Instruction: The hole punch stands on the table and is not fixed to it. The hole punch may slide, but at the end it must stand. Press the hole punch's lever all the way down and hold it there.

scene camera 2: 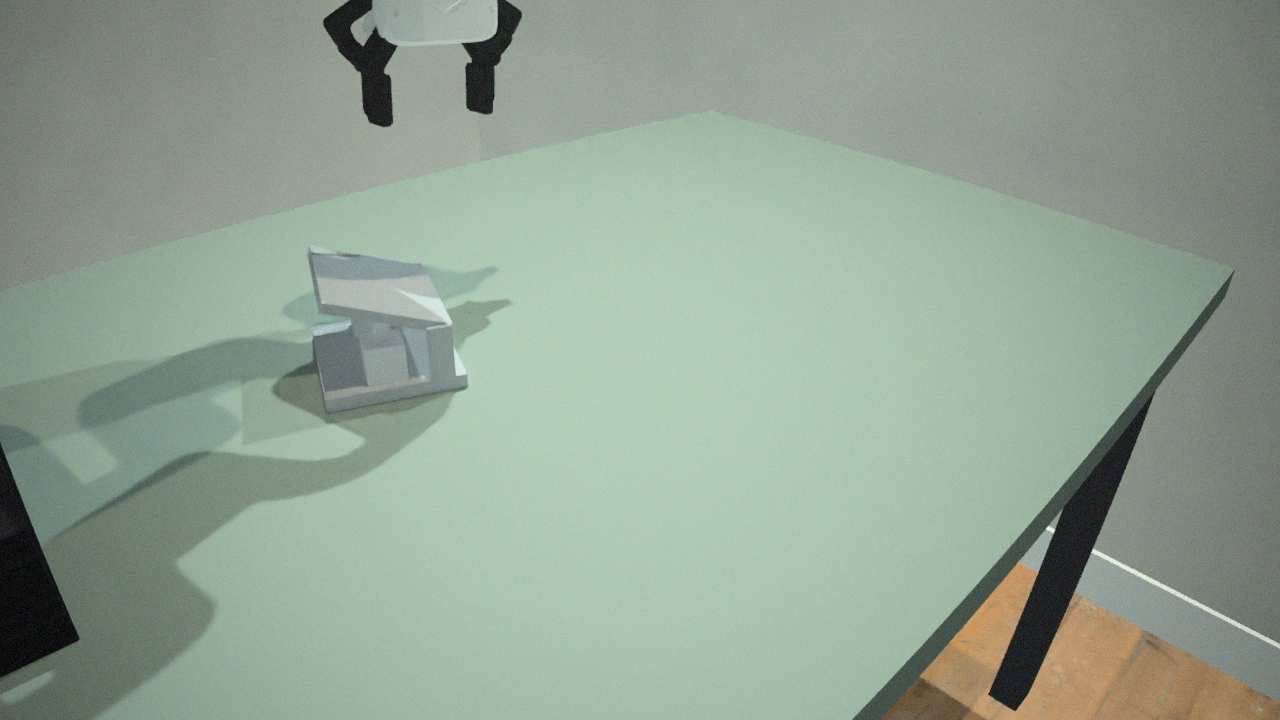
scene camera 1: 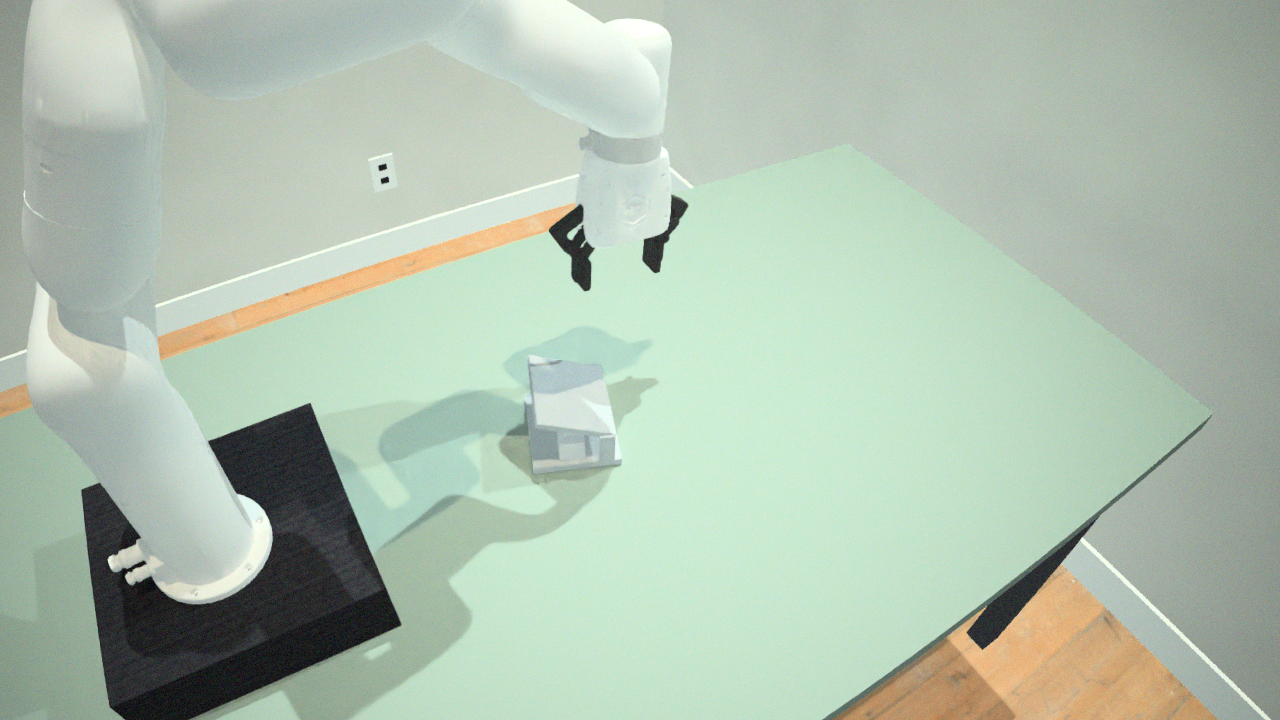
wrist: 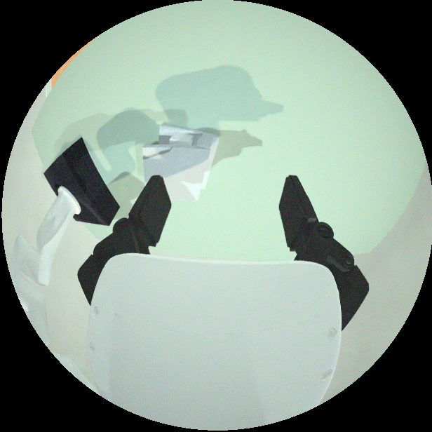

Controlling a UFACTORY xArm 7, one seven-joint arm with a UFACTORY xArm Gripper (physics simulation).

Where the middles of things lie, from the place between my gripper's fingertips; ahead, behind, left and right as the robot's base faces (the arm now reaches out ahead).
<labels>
My hand is 10 cm past the lever (scene camera 1: 569, 397), 10 cm above it and 5 cm to the left of it. Round my hand: hole punch (scene camera 1: 550, 452) (12 cm below, 10 cm behind, 5 cm to the right).
</labels>
